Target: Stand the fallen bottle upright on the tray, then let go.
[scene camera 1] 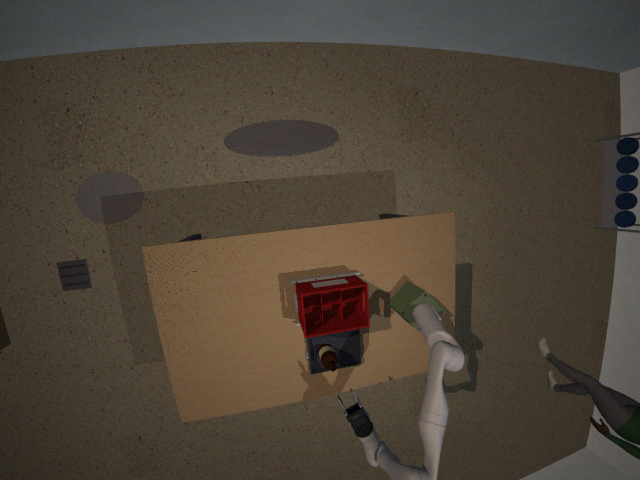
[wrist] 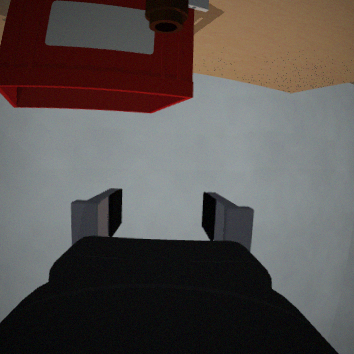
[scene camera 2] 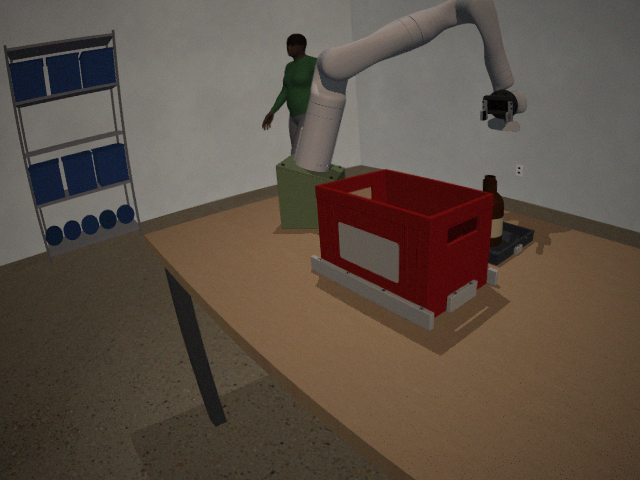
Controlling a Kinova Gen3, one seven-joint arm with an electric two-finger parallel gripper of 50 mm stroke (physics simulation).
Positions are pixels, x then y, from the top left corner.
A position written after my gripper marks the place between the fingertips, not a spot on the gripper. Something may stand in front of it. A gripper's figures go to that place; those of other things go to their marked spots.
Scene:
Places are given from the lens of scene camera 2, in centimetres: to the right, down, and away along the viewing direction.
my gripper [scene camera 2: 494, 116]: 39, -27, 82
brown bottle [scene camera 2: 489, 183]: 37, -12, 84

